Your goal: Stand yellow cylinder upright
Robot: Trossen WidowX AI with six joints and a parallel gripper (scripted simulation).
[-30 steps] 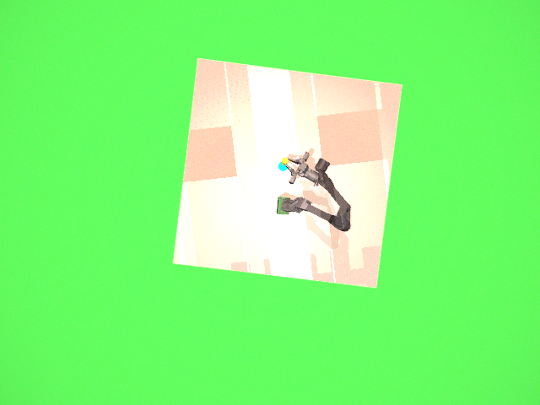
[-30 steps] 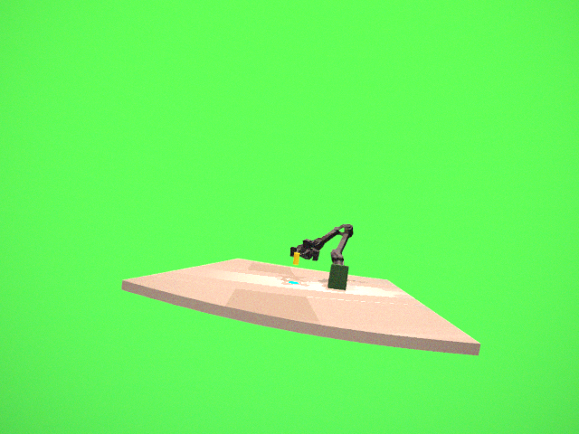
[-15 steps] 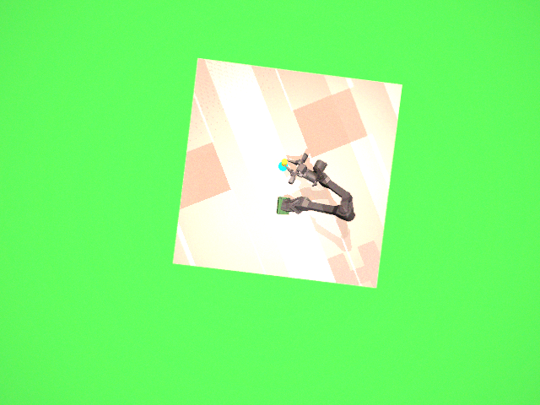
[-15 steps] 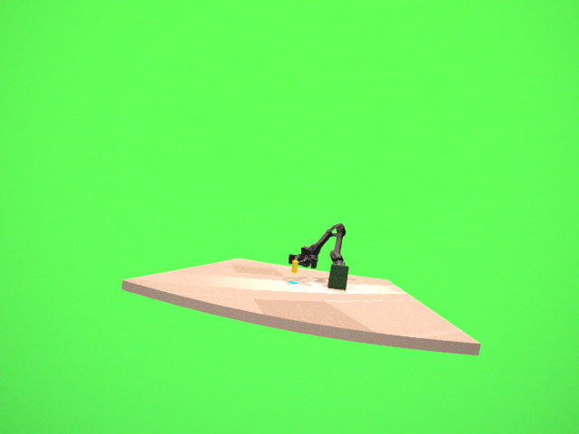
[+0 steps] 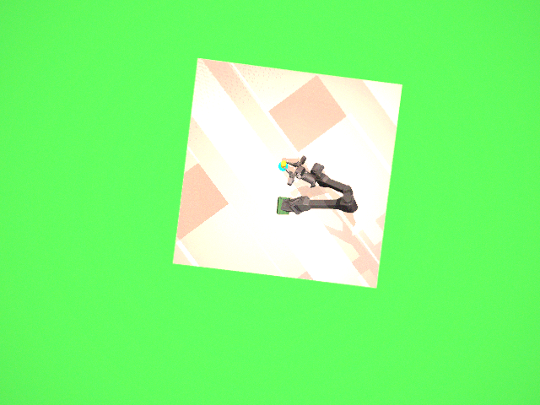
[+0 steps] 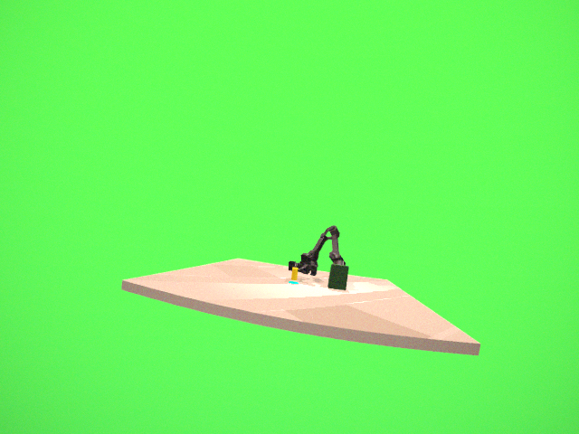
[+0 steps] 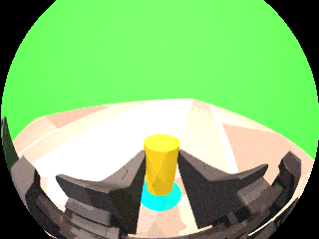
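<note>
My gripper tip is now 2 cm above the yellow cylinder. The rest, counted from my gripper tip: cyan circle 7 cm below.
</note>
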